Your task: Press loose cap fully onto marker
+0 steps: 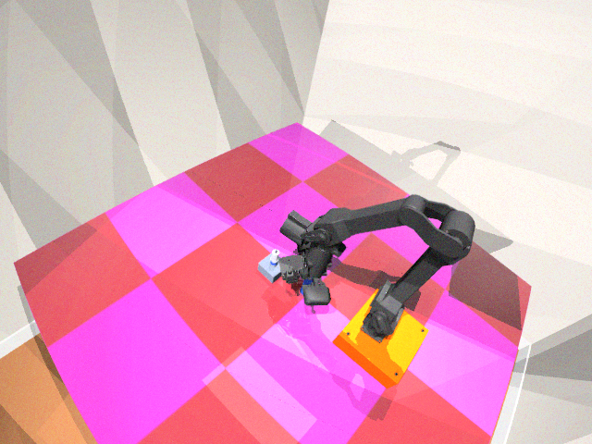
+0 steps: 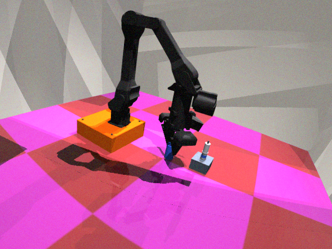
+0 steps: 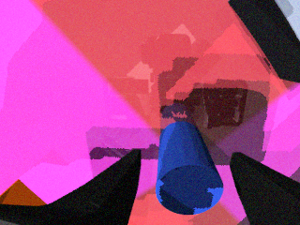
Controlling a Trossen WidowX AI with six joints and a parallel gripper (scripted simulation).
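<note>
My gripper tip is right at the blue cap.
</note>
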